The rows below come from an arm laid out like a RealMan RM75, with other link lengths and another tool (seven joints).
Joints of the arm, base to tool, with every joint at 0 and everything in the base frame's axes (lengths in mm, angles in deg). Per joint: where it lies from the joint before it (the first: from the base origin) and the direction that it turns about. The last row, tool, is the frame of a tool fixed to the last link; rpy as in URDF.
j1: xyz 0 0 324.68 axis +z
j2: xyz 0 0 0 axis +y
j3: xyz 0 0 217.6 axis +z
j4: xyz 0 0 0 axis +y
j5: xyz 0 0 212.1 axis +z
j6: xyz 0 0 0 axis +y
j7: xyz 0 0 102.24 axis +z
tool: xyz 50 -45 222 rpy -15.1 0 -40.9
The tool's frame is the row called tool.
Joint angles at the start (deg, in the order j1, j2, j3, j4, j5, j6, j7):
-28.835 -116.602 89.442 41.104 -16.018 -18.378 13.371
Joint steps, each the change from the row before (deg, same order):
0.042 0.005 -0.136 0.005 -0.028 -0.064 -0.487
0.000 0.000 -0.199 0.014 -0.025 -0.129 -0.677
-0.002 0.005 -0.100 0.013 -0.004 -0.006 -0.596
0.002 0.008 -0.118 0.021 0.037 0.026 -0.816
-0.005 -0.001 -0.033 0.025 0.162 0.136 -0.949
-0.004 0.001 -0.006 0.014 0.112 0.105 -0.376
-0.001 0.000 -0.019 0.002 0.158 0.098 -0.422
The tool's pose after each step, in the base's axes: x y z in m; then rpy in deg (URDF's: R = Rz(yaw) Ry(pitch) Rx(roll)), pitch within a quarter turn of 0, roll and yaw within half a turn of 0. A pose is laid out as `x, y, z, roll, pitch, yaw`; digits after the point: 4 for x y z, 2 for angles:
-0.3742, 0.5628, 0.0497, -149.47, -46.27, 69.59
-0.3757, 0.5624, 0.0507, -150.07, -46.87, 70.53
-0.3765, 0.5623, 0.0516, -150.54, -47.38, 71.21
-0.3773, 0.5623, 0.0528, -151.16, -48.06, 72.06
-0.3776, 0.5627, 0.0541, -151.73, -48.75, 72.77
-0.3774, 0.5630, 0.0548, -151.90, -49.03, 72.95
-0.3775, 0.5633, 0.0555, -152.06, -49.31, 73.15

